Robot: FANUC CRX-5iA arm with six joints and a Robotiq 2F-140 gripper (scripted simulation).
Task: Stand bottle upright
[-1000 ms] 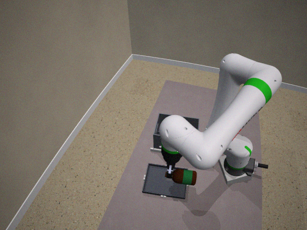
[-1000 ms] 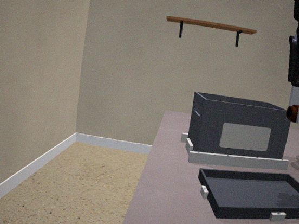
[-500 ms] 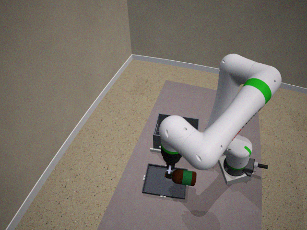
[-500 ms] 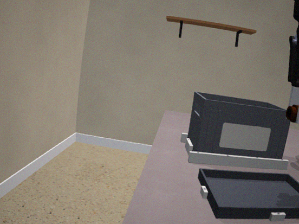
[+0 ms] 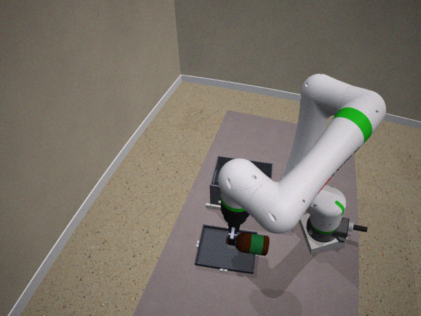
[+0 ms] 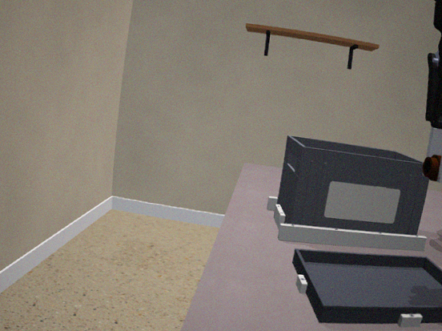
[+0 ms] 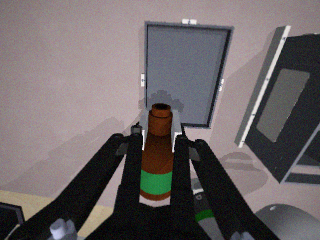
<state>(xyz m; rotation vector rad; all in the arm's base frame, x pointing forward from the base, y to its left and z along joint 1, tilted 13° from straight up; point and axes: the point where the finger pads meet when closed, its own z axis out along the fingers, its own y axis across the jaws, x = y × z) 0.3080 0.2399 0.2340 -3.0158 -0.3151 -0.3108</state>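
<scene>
Right now the bottle is 5 cm behind my hand, 1 cm to the right of it and 2 cm below it. The rest, counted from my hand: tray (3 cm ahead, 4 cm to the right, 21 cm below); crate (7 cm ahead, 34 cm to the right, 14 cm below).
</scene>
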